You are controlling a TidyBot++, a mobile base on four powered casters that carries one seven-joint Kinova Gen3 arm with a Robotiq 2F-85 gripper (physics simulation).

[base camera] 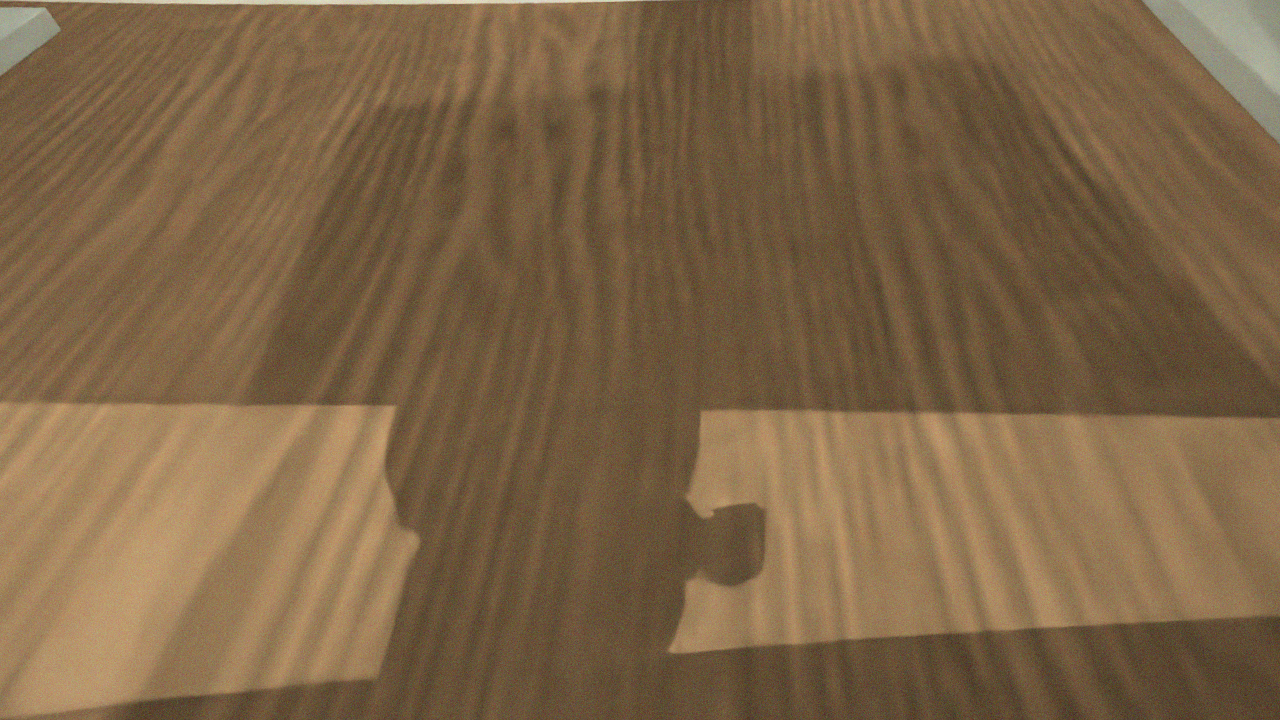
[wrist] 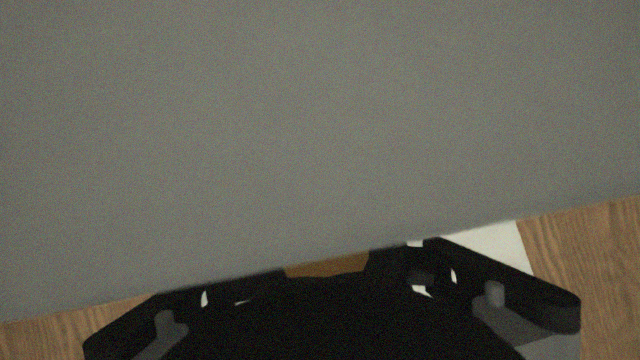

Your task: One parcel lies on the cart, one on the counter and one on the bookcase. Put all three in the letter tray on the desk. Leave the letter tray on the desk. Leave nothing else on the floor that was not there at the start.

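Frame: origin at the arm's base, x left, y back, z up, level; millimetres.
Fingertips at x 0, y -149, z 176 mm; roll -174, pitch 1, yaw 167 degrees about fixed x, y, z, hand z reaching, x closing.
A point is followed by its place in that frame.
My gripper (wrist: 325, 240) {x 0, y -149, z 176 mm} is shut on a brown parcel (wrist: 327, 264) {x 1, y -141, z 202 mm} at the bottom middle of the wrist view. A strip of the parcel shows; a large plain grey surface (wrist: 300, 125) hides the rest of it and the fingertips. This surface is very close to the camera, and its lower edge runs slantwise across the gripper. I cannot tell which piece of furniture it belongs to, or whether it touches the parcel. The letter tray and the other two parcels cannot be made out in either view.
The robot's white base (wrist: 495, 245) {x -212, y -26, z -14 mm} shows right of the gripper, above the wooden floor (wrist: 610, 280) {x -711, y 347, z -396 mm} (base camera: 984, 519) {x -177, y -292, z -396 mm}. In the base camera view, pale solid parts stand at the top left (base camera: 22, 35) {x 623, y -935, z -379 mm} and top right (base camera: 1239, 53). Broad shadows lie on the floor between and before them.
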